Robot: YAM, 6 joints.
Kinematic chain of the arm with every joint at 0, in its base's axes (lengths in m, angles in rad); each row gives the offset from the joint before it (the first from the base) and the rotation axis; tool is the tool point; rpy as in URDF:
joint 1: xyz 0 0 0.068 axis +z
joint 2: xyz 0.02 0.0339 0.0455 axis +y
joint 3: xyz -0.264 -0.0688 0 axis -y
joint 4: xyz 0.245 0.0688 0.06 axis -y
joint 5: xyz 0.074 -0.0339 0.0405 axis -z
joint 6: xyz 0.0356 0 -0.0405 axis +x
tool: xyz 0 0 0 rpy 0 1.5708 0
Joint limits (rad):
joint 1: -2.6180..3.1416
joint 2: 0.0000..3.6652
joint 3: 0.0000..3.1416
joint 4: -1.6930..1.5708
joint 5: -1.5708..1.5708
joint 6: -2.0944..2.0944
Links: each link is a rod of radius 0.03 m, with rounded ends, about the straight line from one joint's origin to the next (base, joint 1, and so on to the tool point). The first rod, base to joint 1, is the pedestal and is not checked.
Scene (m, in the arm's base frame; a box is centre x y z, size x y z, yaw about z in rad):
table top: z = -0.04
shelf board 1: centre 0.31 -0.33 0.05 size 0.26 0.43 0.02 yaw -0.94
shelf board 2: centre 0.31 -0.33 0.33 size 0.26 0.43 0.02 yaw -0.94
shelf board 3: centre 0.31 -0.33 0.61 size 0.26 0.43 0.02 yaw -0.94
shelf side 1: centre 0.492 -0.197 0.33 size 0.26 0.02 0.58 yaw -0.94
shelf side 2: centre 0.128 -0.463 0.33 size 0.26 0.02 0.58 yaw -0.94
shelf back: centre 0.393 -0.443 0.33 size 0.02 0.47 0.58 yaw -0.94
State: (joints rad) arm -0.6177 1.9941 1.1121 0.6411 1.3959 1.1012
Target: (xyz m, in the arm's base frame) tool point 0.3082 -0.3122 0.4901
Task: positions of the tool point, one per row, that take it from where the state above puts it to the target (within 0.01 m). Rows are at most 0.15 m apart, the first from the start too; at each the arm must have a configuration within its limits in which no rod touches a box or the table.
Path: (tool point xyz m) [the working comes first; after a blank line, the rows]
Joints at the target: -0.7190 2.0009 2.0724 0.6502 1.1127 1.1012
Straight joint move there: touches shelf board 2.

1: 0.2848 -0.2104 0.1942
2: 0.2484 -0.1610 0.1943
3: 0.2058 -0.1188 0.1841
4: 0.2312 -0.1405 0.2792
5: 0.2227 -0.1483 0.3856
6: 0.1803 -0.1370 0.4901
7: 0.2297 -0.1877 0.5094
8: 0.2740 -0.2474 0.5094
9: 0.3082 -0.3122 0.4901

